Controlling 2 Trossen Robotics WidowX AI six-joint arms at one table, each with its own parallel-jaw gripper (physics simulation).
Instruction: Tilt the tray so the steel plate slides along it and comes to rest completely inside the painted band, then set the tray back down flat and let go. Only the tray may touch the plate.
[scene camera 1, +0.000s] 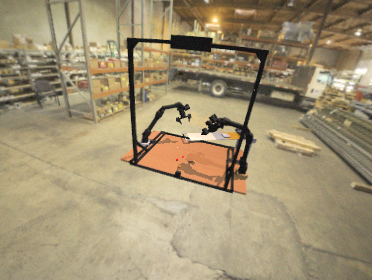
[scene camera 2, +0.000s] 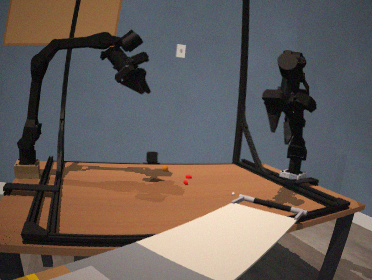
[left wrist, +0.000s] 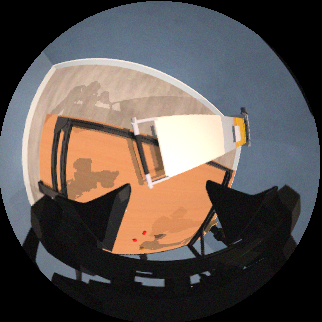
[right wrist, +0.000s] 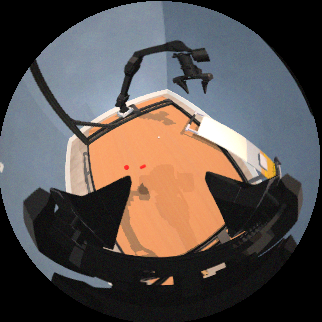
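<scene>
The long tray (scene camera 1: 200, 136) (scene camera 2: 215, 240) (left wrist: 190, 142) (right wrist: 220, 135) has a wide cream part, a grey stretch and an orange-yellow stretch at its far end. The pale grey steel plate (scene camera 1: 225, 135) (scene camera 2: 89, 274) (left wrist: 237, 133) (right wrist: 262, 161) lies flat on it near the grey-orange border, seemingly across both; the exact overlap is too small to tell. My left gripper (scene camera 1: 184, 120) (scene camera 2: 280, 136) (left wrist: 168, 186) (right wrist: 196, 93) is open and empty, above and apart from the cream end's handle (scene camera 2: 270, 204) (left wrist: 142, 155). My right gripper (scene camera 1: 204, 133) (scene camera 2: 148, 92) (right wrist: 169, 177) is open and empty, raised above the table.
The tray stands along the edge of the wooden table (scene camera 1: 160, 155) (scene camera 2: 120, 210) (left wrist: 180, 205) (right wrist: 135, 150). Black frame bars (scene camera 2: 100, 238) run along the table edges, and uprights (scene camera 1: 132, 100) (scene camera 2: 243, 75) rise from them. Small red pieces (scene camera 2: 187, 179) (left wrist: 139, 236) lie on the table.
</scene>
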